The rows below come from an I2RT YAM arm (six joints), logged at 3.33 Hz.
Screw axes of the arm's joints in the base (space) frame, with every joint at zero. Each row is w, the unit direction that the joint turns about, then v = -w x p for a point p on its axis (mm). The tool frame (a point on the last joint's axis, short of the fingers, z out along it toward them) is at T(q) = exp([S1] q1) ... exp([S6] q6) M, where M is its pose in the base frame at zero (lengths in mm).
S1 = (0, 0, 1, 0, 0, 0)
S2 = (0, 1, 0, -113.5, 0, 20)
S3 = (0, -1, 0, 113.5, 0, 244)
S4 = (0, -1, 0, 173.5, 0, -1)
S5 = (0, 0, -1, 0, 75, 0)
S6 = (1, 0, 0, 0, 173.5, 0)
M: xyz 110.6 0 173.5 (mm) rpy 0 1.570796 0 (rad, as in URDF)
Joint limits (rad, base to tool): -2.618..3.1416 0..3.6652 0..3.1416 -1.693..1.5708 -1.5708..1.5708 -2.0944..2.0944
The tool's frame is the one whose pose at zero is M.
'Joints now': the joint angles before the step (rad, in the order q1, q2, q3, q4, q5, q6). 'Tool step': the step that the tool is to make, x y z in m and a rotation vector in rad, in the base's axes. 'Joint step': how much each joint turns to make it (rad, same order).
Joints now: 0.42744 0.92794 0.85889 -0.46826 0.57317 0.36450
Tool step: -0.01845 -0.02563 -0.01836 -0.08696 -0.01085 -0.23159
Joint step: -0.05988 -0.09882 -0.10110 -0.03663 0.19036 0.02442
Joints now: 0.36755 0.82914 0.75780 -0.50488 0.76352 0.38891
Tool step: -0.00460 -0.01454 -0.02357 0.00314 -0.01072 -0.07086
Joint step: -0.07208 -0.05302 -0.11252 0.07170 -0.00074 -0.00151
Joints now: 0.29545 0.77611 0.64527 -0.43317 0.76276 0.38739
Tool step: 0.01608 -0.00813 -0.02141 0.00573 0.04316 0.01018
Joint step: -0.08161 0.06678 -0.05912 0.11674 -0.08619 -0.04729
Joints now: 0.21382 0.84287 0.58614 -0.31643 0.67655 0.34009
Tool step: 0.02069 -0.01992 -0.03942 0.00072 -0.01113 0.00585
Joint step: -0.13656 0.11557 -0.13619 0.31546 -0.12168 -0.09078
